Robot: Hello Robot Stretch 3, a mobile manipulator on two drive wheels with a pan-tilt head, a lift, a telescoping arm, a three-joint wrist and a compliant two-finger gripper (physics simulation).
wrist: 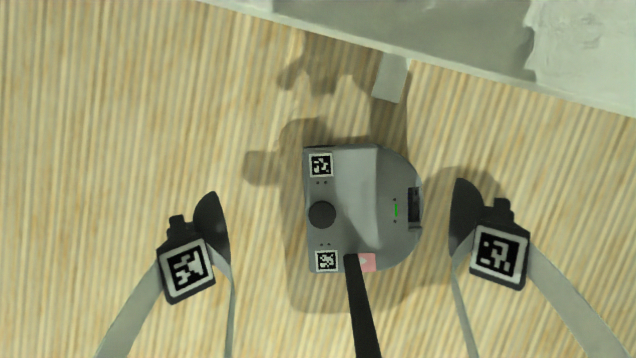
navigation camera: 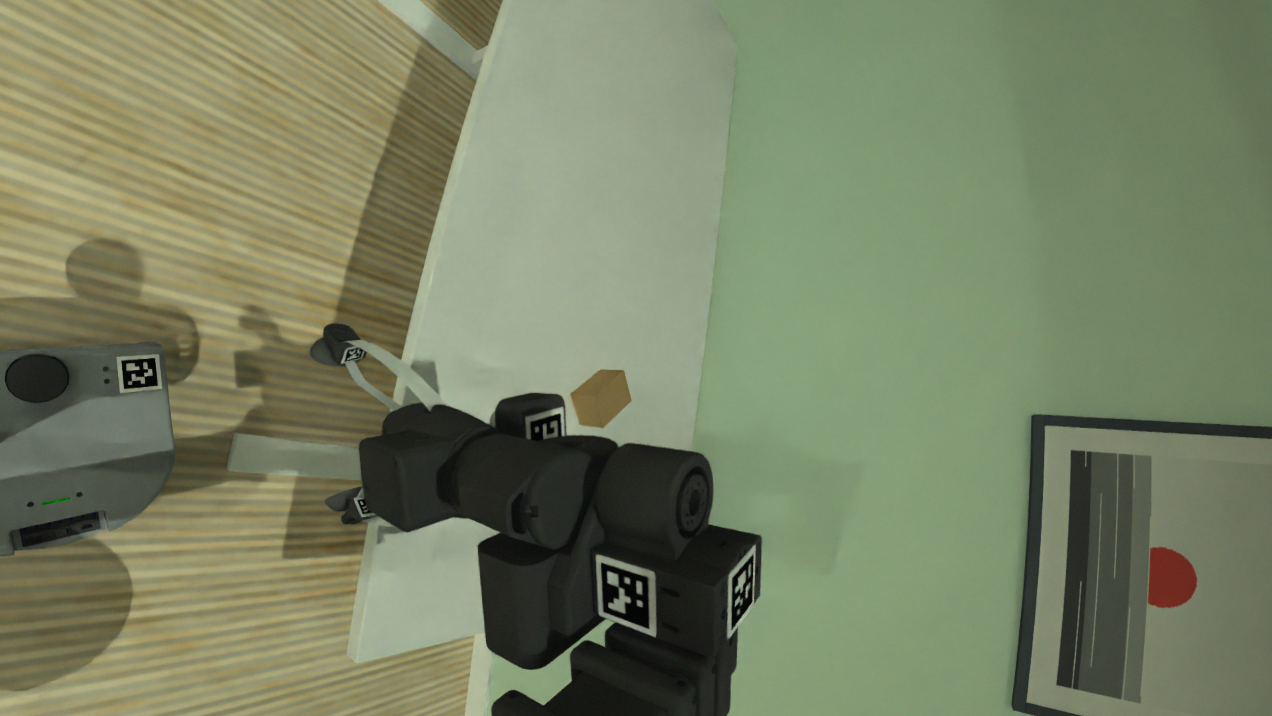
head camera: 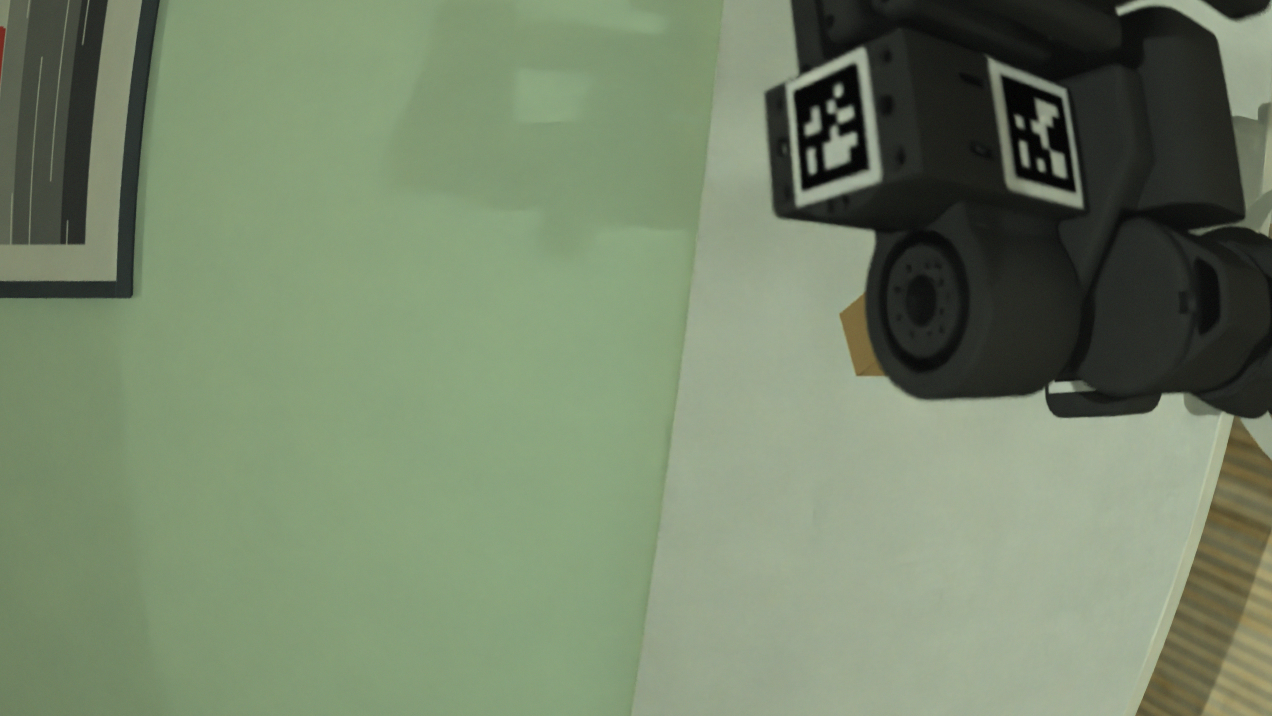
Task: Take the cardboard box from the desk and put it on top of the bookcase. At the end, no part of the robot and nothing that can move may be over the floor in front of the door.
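Seen in the pictures: gripper, between the fingertips: (navigation camera: pixel 334 422); robot's base, origin of its link: (navigation camera: pixel 39 375).
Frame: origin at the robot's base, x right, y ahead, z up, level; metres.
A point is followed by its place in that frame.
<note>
The small brown cardboard box (head camera: pixel 858 342) @(x 0.687, y -0.056, z 0.770 m) (navigation camera: pixel 600 398) @(x 0.624, y -0.067, z 0.770 m) sits on the pale desk (head camera: pixel 890 551) @(x 0.699, y 0.136, z 0.720 m) (navigation camera: pixel 587 177) @(x 0.669, y 0.305, z 0.720 m) (wrist: pixel 590 55). In the head camera view the wrist hides most of it; in the navigation view it shows just beyond the wrist. My gripper (navigation camera: pixel 343 425) @(x 0.193, y -0.022, z 0.814 m) (wrist: pixel 335 211) @(x 0.193, y -0.022, z 0.814 m) is open and empty, its fingers wide apart. It points back toward my base, over the floor beside the desk's front edge, apart from the box. The box does not show in the wrist view. The bookcase and the door do not show in these views.
My base (navigation camera: pixel 80 462) @(x 0.037, y -0.136, z 0.160 m) (wrist: pixel 350 200) stands on the wood floor in front of the desk. A pale desk foot (navigation camera: pixel 293 455) (wrist: pixel 392 80) sticks out toward it. The green wall (head camera: pixel 400 400) @(x 1.176, y -0.020, z 1.062 m) (navigation camera: pixel 890 266) @(x 1.231, y 0.169, z 1.143 m) behind the desk carries a framed picture (head camera: pixel 44 177) @(x 1.079, y -0.269, z 1.543 m) (navigation camera: pixel 1103 569) @(x 1.043, y -0.393, z 1.543 m).
</note>
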